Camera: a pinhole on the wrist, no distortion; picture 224 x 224 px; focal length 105.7 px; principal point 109.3 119.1 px. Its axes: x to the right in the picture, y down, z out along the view. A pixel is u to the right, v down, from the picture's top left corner.
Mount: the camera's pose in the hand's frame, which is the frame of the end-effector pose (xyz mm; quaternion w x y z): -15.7 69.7 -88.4 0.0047 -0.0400 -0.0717 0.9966
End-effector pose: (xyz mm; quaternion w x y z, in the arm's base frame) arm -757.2 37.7 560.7 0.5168 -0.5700 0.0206 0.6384
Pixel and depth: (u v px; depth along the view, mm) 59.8 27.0 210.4
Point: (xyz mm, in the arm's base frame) -1003.4 72.0 441.0
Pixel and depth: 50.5 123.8 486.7
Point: -990.1 438.6 557.1
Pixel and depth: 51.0 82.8 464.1
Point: -1118.9 347.4 464.3
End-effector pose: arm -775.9 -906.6 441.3 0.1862 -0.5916 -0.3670 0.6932
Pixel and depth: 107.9 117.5 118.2
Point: -788.2 -967.3 418.5
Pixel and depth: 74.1 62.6 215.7
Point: -898.4 -1022.4 308.3
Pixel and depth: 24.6 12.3 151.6
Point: -851.4 -999.3 235.8
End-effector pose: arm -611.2 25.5 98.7 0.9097 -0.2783 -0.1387 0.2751
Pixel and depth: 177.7 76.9 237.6
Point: -879.0 72.0 122.1
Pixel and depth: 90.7 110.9 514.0
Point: -773.9 254.3 430.0
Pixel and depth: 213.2 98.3 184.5
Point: -851.3 -3.2 98.1
